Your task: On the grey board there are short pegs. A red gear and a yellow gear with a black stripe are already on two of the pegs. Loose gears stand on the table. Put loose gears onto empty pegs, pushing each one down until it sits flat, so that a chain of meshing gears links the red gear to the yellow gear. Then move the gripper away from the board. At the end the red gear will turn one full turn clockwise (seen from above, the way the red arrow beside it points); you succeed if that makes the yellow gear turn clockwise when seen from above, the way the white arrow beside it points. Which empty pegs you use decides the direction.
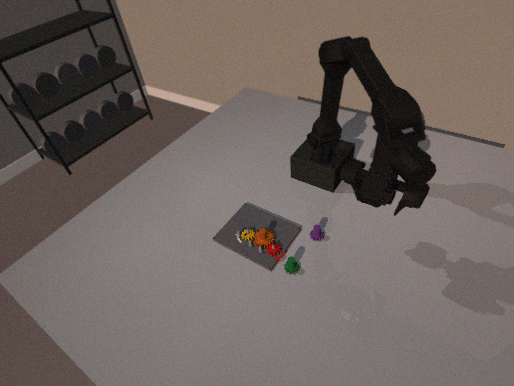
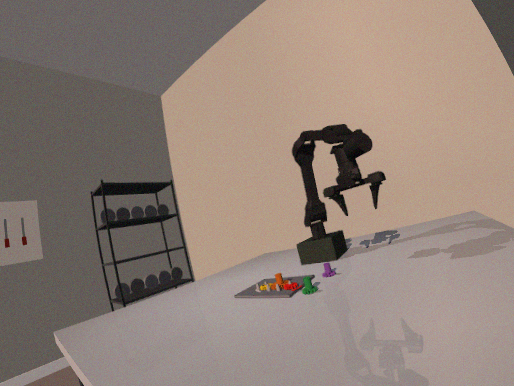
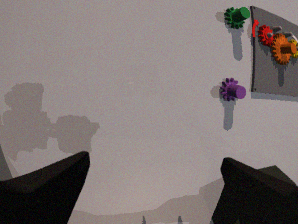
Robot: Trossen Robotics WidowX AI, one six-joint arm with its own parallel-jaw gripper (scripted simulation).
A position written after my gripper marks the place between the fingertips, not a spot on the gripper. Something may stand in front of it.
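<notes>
In image 1 I see my gripper [image 1: 376, 206], open and holding nothing, and a grey board [image 1: 246, 217] is visible there too. Image 2 gives me my gripper as well [image 2: 361, 212]. My gripper is also there in image 3 [image 3: 158, 163].
</notes>
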